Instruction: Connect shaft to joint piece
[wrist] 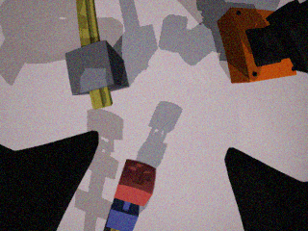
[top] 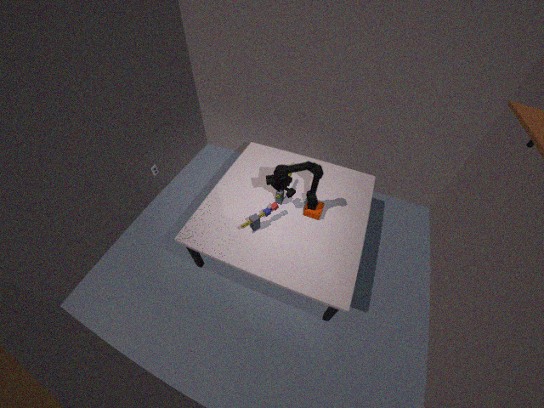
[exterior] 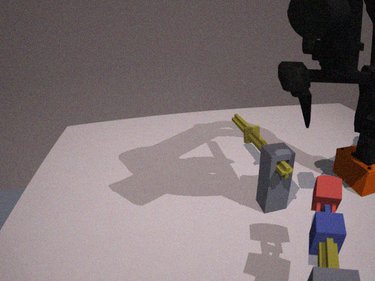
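Now: the red joint piece 50 mm ahead of my gripper tip, 70 mm to the left of it and 80 mm below it.
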